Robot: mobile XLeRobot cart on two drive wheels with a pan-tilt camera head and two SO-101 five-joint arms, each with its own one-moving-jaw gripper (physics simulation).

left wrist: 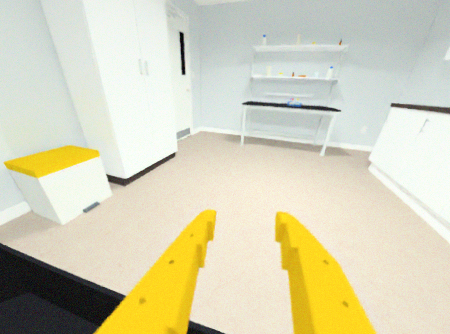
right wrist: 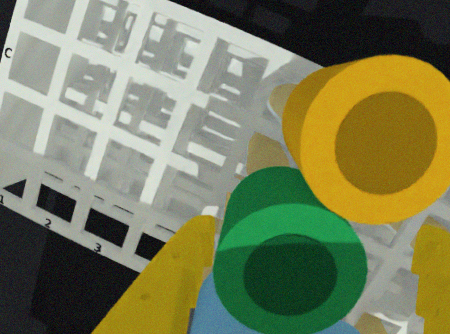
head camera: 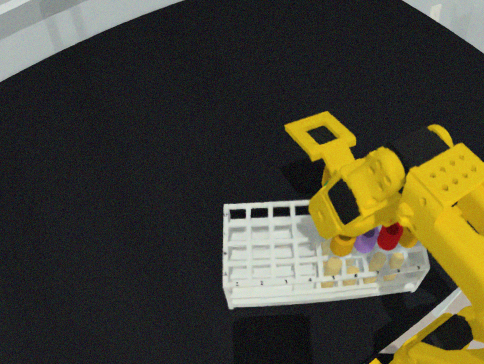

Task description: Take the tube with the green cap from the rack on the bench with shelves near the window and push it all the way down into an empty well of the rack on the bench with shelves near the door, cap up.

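Frame: origin at the left arm's base, x ahead, y left, z up, level; centimetres.
Seen in the pictures: left hand, tool point: (left wrist: pixel 214 221); right hand, tool point: (right wrist: pixel 213 234) (head camera: pixel 323 224).
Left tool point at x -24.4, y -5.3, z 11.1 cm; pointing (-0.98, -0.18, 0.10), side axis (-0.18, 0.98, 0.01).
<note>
Pixels of each thing's top centre, then the offset from my left tool point to it. "*": a spot on its surface instead. Level surfaces: height alone.
- green-capped tube, top centre: (right wrist: pixel 287 275) dz -0.5, dx +43.7, dy -29.1 cm
- white rack, top centre: (right wrist: pixel 253 195) (head camera: pixel 328 237) dz -6.7, dx +42.7, dy -28.5 cm
- far bench, surface height: dz -13.8 cm
- orange cap, top centre: (right wrist: pixel 380 123) (head camera: pixel 332 168) dz -0.5, dx +45.3, dy -30.3 cm
- blue object, surface spot: (right wrist: pixel 212 310) * dz -1.1, dx +42.8, dy -27.9 cm
- yellow-lidded bin, top centre: (left wrist: pixel 56 156) dz -43.6, dx -69.0, dy -147.4 cm
The green-capped tube (right wrist: pixel 290 275) shows cap up in the right wrist view, between the jaws with gaps on both sides; its lower end is hidden. In the head view, a tiny green patch (head camera: pixel 326 184) shows beside my right gripper's body. The white rack (head camera: pixel 300 297) (right wrist: pixel 79 217) stands below my right gripper (right wrist: pixel 314 227), which is open and whose tips are hidden in the head view. My left gripper (left wrist: pixel 246 214) is open and empty, over the floor. A small blue rack (left wrist: pixel 294 104) is on the far bench (left wrist: pixel 265 105) with shelves.
Close to the green cap are an orange cap (right wrist: pixel 385 145) and a blue object (right wrist: pixel 212 310). Purple (head camera: pixel 366 241), red (head camera: pixel 390 237) and orange (head camera: pixel 342 245) caps stand in the white rack. A yellow-lidded bin (left wrist: pixel 60 190) and white cabinet (left wrist: pixel 130 100) stand at picture left.
</note>
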